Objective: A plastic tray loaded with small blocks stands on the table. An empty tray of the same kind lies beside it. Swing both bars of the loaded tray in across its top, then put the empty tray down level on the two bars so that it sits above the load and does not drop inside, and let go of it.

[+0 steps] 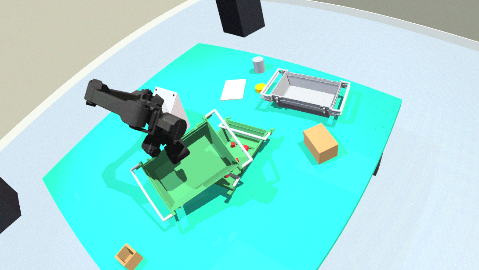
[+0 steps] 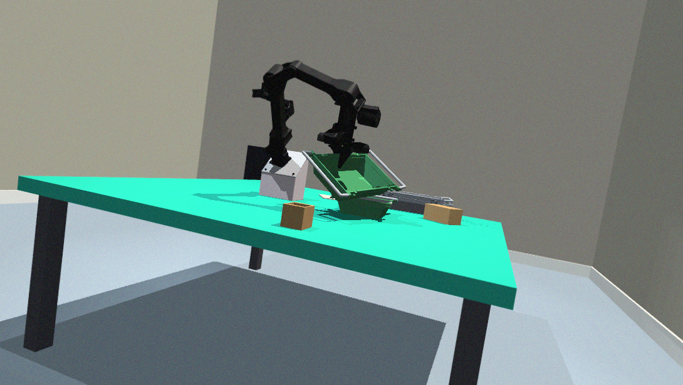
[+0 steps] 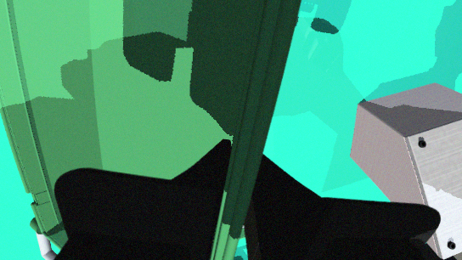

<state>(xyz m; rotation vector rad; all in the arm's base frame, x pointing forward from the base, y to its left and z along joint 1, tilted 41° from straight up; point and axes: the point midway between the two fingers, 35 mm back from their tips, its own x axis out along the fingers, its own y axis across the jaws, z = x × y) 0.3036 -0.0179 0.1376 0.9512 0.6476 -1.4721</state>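
My gripper tip is now 8 cm short of the green tray and 2 cm to the left of it. The rest, counted from my gripper tip: grey cylinder (25 cm behind, 63 cm to the left, 12 cm below); white card (25 cm behind, 44 cm to the left, 15 cm below); yellow disc (14 cm behind, 51 cm to the left, 14 cm below).
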